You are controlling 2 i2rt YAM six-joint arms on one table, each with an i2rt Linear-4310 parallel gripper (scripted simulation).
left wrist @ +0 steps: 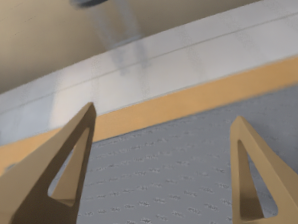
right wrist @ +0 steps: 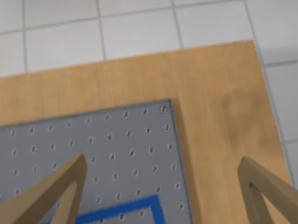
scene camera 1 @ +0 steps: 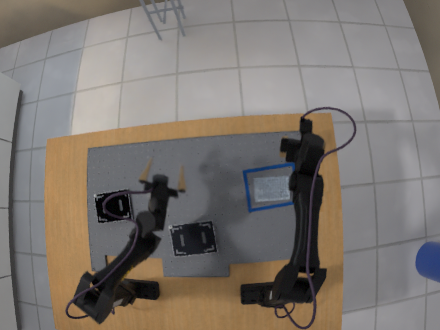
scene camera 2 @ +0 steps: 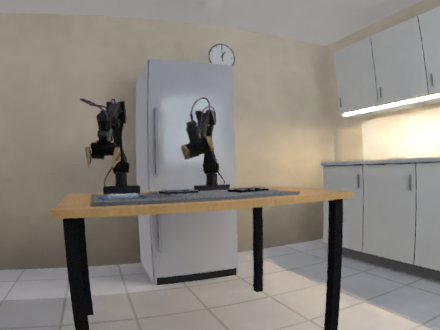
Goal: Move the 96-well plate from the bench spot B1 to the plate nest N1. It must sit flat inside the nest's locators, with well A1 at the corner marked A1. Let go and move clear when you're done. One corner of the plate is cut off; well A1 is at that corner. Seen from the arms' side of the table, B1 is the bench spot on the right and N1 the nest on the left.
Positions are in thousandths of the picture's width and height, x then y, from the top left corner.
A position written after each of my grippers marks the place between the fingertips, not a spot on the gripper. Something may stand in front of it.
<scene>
In view: my left gripper (left wrist: 552, 511) and my right gripper (right wrist: 542, 725).
</scene>
